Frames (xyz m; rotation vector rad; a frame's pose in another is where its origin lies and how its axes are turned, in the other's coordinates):
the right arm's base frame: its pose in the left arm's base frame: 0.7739 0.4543 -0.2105 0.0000 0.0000 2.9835
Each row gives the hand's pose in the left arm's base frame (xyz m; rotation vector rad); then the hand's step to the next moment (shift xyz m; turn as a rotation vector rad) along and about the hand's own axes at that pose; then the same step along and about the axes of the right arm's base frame.
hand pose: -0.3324 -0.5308 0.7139 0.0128 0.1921 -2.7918
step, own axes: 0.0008 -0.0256 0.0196 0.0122 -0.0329 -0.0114
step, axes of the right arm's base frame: 0.0123 -0.0193 0.0228 0.0269 -0.0242 -0.0074
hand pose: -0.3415 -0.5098 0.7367 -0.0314 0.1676 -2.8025
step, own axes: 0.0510 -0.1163 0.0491 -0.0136 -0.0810 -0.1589
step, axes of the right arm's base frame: 0.0967 -0.0725 0.0628 0.0353 -0.0939 -0.1481
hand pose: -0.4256 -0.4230 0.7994 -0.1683 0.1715 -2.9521
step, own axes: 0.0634 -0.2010 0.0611 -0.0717 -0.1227 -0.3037
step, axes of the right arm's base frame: 0.1159 -0.1621 0.0918 0.0143 -0.1646 -0.2918
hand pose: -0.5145 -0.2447 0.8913 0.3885 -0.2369 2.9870
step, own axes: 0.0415 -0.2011 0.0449 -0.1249 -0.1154 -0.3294
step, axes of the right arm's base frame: 0.0315 -0.1911 0.0817 -0.0301 -0.1636 -0.3313
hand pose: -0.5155 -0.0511 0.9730 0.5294 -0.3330 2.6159
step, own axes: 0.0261 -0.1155 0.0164 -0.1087 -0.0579 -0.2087
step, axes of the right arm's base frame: -0.0209 -0.1099 0.0421 -0.0400 -0.0823 -0.2244
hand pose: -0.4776 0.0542 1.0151 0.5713 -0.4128 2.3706
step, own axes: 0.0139 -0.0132 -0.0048 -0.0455 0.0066 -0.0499
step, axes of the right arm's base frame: 0.0052 -0.0185 0.0047 -0.0134 0.0053 -0.0663
